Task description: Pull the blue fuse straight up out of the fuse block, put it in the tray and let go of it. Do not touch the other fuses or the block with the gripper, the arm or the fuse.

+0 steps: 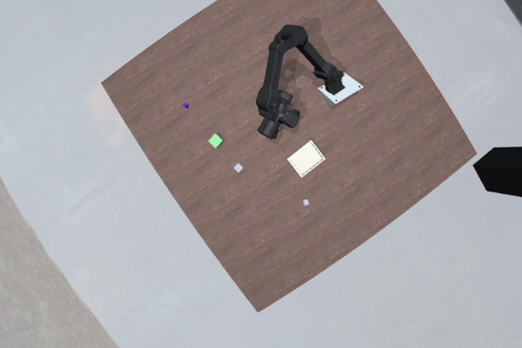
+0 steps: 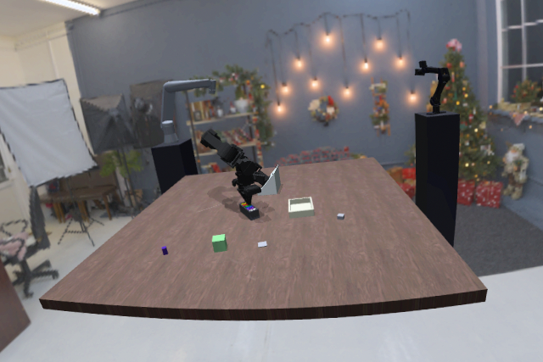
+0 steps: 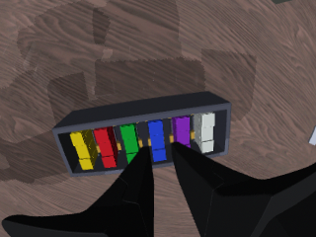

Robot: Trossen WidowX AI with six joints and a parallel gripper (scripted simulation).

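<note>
Now: gripper tip 30 mm above the blue fuse. From my gripper tip the other things lie so: green fuse (10 mm behind, 10 mm to the right, 30 mm below); cream tray (10 mm behind, 220 mm to the left, 50 mm below); purple fuse (10 mm ahead, 10 mm to the left, 30 mm below).
</note>
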